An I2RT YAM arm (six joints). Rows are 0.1 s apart.
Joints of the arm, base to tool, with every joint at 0 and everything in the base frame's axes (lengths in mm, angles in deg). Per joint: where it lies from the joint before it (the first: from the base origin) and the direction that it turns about. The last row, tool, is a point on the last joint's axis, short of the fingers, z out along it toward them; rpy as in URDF.
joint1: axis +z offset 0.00 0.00 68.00
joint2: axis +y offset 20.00 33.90 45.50
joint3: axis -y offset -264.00 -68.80 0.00
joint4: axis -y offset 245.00 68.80 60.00
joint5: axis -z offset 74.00 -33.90 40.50
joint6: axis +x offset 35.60 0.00 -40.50
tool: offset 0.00 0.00 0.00 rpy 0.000 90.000 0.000
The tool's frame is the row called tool.
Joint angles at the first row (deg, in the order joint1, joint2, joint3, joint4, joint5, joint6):
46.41, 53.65, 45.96, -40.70, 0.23, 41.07
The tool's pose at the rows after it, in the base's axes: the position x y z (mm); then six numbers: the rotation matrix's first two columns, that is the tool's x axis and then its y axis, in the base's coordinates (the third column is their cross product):
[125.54 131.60 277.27 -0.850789 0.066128 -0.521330 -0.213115 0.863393 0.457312]
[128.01 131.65 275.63 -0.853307 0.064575 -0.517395 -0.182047 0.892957 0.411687]
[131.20 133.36 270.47 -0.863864 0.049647 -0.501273 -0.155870 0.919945 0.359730]
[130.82 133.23 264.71 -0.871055 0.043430 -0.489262 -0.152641 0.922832 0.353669]
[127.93 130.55 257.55 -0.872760 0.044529 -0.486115 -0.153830 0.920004 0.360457]
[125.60 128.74 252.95 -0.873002 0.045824 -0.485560 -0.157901 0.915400 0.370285]
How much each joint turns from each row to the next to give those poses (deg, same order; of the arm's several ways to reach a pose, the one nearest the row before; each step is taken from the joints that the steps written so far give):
-0.03, -2.01, 0.06, 0.23, -0.08, 0.35
-0.07, 1.40, 0.88, -2.07, 2.46, 0.06
0.01, 2.08, 0.56, -1.93, 1.85, -0.10
0.00, 0.15, -1.00, 0.21, -0.25, 0.06
0.00, -1.19, -2.13, 1.09, -0.42, 0.12
0.05, -1.01, -1.54, 0.96, -0.47, 0.09

